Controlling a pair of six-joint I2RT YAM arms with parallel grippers.
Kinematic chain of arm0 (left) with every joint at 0, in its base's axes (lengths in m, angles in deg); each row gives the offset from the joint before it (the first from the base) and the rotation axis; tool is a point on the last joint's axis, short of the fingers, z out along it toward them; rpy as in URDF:
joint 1: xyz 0 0 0.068 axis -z
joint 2: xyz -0.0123 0.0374 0.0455 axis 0.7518 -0.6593 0
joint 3: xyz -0.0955 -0.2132 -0.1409 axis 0.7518 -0.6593 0
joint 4: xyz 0.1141 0.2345 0.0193 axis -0.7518 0.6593 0
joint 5: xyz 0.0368 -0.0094 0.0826 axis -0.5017 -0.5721 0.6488
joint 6: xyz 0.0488 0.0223 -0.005 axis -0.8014 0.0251 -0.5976
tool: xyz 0 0 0 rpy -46.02 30.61 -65.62
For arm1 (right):
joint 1: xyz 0 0 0.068 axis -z
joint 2: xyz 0.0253 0.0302 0.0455 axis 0.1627 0.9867 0
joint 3: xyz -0.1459 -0.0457 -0.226 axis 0.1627 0.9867 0
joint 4: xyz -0.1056 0.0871 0.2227 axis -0.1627 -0.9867 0
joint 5: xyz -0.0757 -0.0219 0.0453 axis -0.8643 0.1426 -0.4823
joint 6: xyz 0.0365 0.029 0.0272 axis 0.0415 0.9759 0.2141
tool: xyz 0 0 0 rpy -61.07 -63.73 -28.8
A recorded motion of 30 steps. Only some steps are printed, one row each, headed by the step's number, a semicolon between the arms.
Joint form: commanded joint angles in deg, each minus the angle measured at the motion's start. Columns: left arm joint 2, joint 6, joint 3, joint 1, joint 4, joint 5; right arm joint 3, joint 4, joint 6, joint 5, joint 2, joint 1.
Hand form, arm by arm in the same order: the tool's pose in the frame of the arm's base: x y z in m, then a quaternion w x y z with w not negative. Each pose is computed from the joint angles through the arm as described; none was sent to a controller.
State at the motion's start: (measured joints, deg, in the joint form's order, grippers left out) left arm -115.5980 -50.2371 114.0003 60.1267 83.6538 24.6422; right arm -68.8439 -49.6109 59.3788 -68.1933 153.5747 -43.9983
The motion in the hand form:
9: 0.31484 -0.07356 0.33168 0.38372 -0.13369 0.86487 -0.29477; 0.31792 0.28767 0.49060 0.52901 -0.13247 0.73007 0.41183
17: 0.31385 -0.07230 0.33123 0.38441 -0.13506 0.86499 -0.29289; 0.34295 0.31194 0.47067 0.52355 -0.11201 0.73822 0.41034
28: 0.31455 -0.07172 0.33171 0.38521 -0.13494 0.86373 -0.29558; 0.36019 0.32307 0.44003 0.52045 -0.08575 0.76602 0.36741
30: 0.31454 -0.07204 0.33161 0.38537 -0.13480 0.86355 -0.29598; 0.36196 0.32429 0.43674 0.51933 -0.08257 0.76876 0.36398
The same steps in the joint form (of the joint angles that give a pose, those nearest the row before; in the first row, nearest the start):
9: 1.88 0.69 -0.88 0.23 -1.40 -0.85; -15.76 9.16 4.62 -1.12 15.26 -6.98
17: 2.14 0.61 -1.19 0.06 -1.38 -0.72; -22.23 9.53 6.58 -2.92 22.89 -7.30
28: 2.07 0.69 -1.11 -0.11 -1.63 -1.06; -20.98 9.52 6.57 -7.97 25.86 -7.29
30: 2.07 0.73 -1.16 -0.05 -1.72 -1.05; -20.92 9.52 6.72 -8.42 26.21 -7.29

